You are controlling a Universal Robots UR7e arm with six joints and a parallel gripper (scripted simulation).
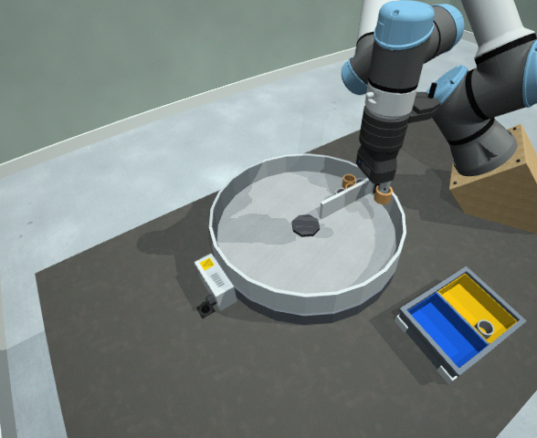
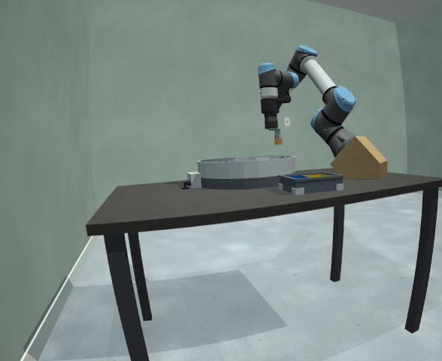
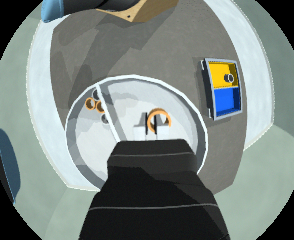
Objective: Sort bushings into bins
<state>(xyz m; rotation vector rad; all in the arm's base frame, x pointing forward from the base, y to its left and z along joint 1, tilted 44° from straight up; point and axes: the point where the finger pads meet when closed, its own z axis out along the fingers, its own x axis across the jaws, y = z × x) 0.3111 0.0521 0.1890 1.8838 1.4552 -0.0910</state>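
The bin is 250 mm to the left of my hand, 150 mm below it and 40 mm ahead of it. The rest, counted from my hand: turntable (130 mm below, 100 mm to the right, 100 mm ahead).
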